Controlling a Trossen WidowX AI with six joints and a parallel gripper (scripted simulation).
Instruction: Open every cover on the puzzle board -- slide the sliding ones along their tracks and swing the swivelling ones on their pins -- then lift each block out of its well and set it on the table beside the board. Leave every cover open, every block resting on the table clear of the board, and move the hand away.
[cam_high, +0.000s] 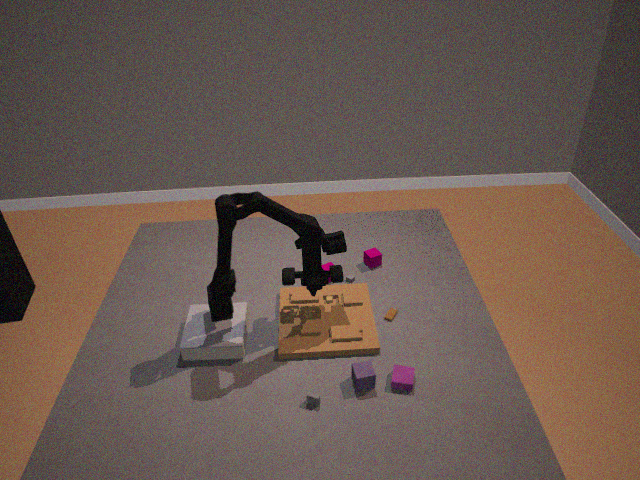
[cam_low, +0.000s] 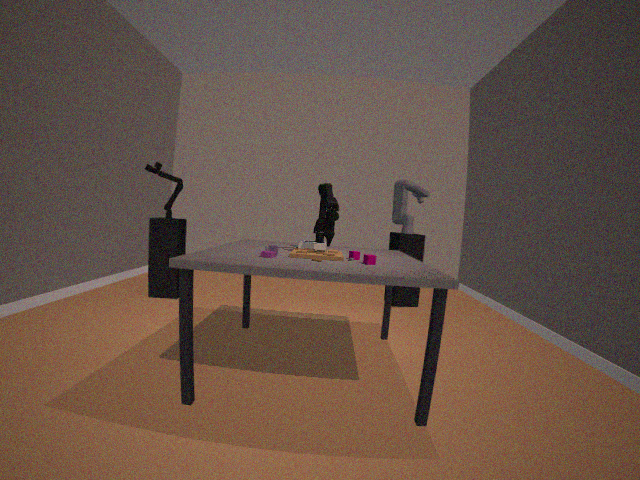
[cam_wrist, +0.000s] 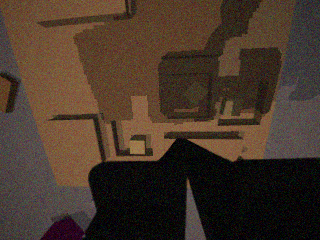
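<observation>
Right now my gripper tip is 60 mm to the left of the tan puzzle board, 40 mm above it and 30 mm short of it. The rest, counted from my gripper tip: small tan piece: 230 mm ahead, 100 mm to the right, 50 mm below; small grey piece: 360 mm to the right, 80 mm behind, 40 mm below; purple block: 320 mm to the right, 70 mm ahead, 30 mm below.
</observation>
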